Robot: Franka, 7 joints.
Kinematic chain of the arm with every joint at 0, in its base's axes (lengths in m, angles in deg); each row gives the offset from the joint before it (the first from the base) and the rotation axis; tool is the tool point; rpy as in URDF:
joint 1: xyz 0 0 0.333 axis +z
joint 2: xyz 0 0 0 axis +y
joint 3: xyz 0 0 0.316 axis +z
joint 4: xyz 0.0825 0 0 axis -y
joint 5: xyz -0.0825 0 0.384 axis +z
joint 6: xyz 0 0 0 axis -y
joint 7: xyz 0.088 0 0 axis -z
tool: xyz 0 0 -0.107 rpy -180 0 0
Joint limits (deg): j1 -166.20..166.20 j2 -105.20..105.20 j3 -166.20..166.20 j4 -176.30..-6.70 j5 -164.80..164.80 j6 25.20..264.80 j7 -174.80..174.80
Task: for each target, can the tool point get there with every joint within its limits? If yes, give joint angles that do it. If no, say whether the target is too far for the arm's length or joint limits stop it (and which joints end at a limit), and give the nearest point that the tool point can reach.
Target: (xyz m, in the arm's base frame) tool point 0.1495 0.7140 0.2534
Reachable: yes | joints 68.93 70.60 -3.87 -45.84 -88.50 226.16 -120.49
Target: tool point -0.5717 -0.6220 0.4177
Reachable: yes | joints -138.19 63.75 10.19 -33.77 -97.59 152.67 -94.68
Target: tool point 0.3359 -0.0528 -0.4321
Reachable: no: joint limits stop it (at a limit: joint 2) | nearest point 0.3291 -0.0517 -0.3584 | short by 0.074 m
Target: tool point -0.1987 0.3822 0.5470
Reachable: yes | joints 82.40 -13.62 21.19 -143.81 -39.90 234.42 -59.94
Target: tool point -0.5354 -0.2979 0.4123
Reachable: yes | joints 136.47 38.54 80.79 -114.04 20.47 139.38 73.35
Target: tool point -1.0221 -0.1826 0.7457
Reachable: no: too far | nearest point -0.7848 -0.1402 0.6499 | short by 0.259 m
